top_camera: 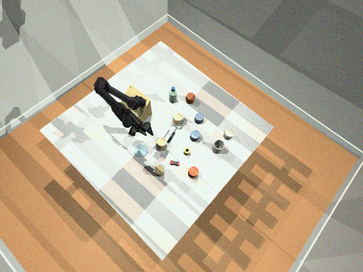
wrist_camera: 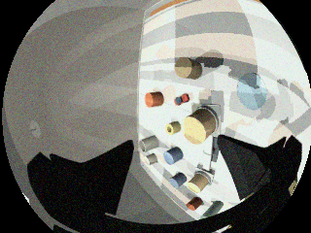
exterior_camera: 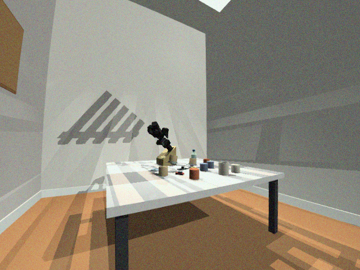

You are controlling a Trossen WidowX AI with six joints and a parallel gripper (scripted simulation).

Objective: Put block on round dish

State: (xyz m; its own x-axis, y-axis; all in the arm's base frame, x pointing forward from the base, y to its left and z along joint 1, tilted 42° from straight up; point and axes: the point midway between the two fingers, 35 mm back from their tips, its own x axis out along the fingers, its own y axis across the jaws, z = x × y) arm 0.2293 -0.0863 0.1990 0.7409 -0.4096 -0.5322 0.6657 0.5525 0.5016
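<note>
Right now my gripper tip is 300 mm to the right of the dark grey block, 210 mm above it and 20 mm short of it. Round my gripper tip: balance beam (210 mm below, 160 mm to the left, 40 mm ahead); red toy car (240 mm below, 210 mm ahead, 20 mm to the left); round pale blue dish (250 mm below, 60 mm to the right, 50 mm behind).
</note>
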